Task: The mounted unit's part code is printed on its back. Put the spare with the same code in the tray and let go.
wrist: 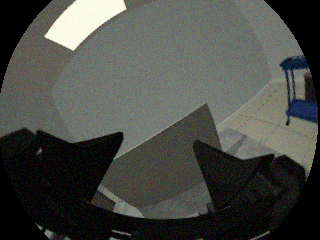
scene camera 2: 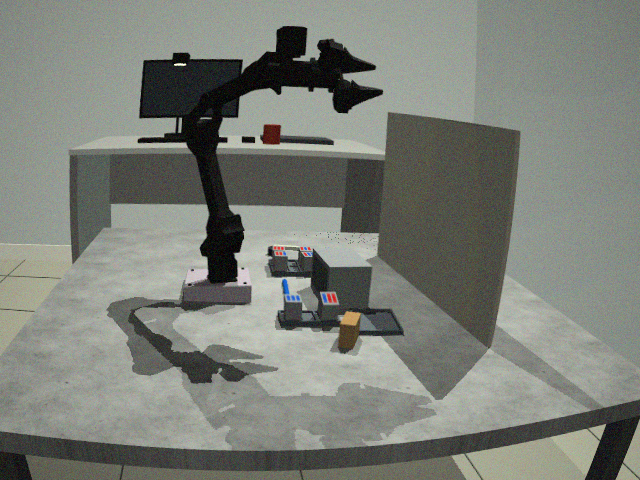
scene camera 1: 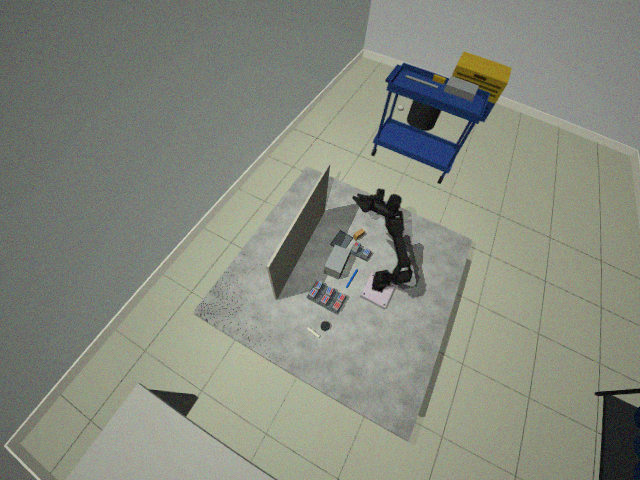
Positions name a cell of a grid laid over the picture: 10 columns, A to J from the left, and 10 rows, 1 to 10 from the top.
Labels:
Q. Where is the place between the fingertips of my gripper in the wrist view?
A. E6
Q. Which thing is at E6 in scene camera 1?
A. A tall beige panel.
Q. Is my gripper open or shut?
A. Open.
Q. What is my gripper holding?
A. Nothing.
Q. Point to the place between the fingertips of my gripper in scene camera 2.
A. F2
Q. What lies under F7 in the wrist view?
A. A tall beige panel.

